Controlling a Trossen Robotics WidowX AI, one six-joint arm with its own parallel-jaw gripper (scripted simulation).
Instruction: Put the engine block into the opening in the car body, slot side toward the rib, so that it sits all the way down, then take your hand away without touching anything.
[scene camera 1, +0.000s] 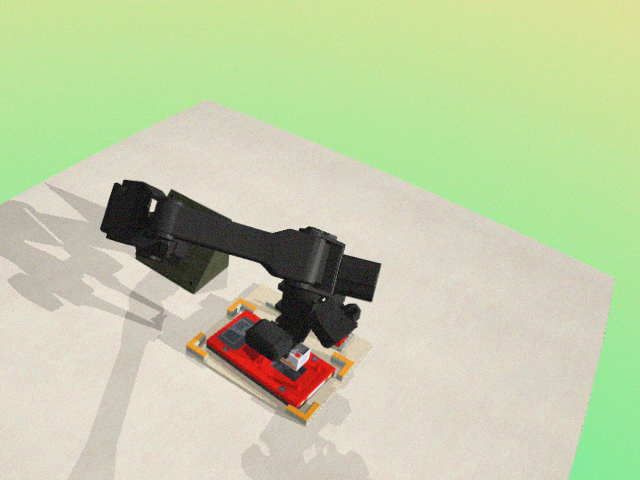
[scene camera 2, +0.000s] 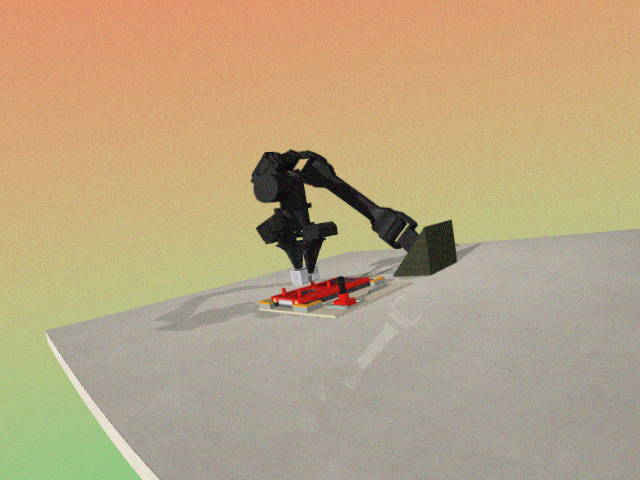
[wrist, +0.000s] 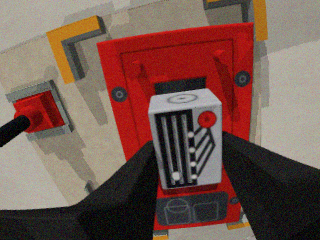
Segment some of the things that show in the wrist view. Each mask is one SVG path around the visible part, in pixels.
My gripper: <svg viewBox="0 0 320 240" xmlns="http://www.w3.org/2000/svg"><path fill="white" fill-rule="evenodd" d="M153 140L147 141L119 171L113 173L108 180L105 180L105 183L101 184L92 193L89 193L80 203L73 204L71 207L21 209L21 211L19 209L13 209L13 211L12 209L4 209L4 211L1 209L0 240L152 240L157 188L159 188L159 167L157 167ZM223 131L224 171L227 173L229 180L231 180L231 185L235 189L237 199L243 205L243 211L247 215L249 227L252 228L255 239L320 240L320 169L309 167L309 165L299 163L299 161L287 159L287 157L268 151L268 149L260 147L260 145L252 143L252 141L245 141L240 139L240 137Z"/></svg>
An engine block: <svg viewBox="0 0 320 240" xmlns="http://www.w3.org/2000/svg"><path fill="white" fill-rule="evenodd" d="M209 89L197 89L197 91L180 93L160 93L160 95L151 96L148 108L149 125L151 125L157 167L159 167L161 187L163 189L200 187L200 185L220 183L221 167L223 167L223 103Z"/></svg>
A car body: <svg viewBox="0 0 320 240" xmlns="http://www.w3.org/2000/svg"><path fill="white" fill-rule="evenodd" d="M224 167L221 167L220 183L200 185L200 187L163 189L159 173L159 188L157 188L153 231L237 223L239 221L241 204L239 199L237 199L235 189L232 188L231 180L229 180L227 173L224 171ZM253 23L212 25L212 27L145 33L145 35L120 37L120 39L105 40L103 43L97 43L97 52L99 52L101 65L103 65L101 71L104 73L109 99L111 99L113 113L115 113L117 133L119 133L121 148L123 148L125 163L147 141L153 140L148 117L149 101L151 101L152 95L160 95L160 93L180 93L197 91L197 89L209 89L223 103L223 131L248 141L253 89Z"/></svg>
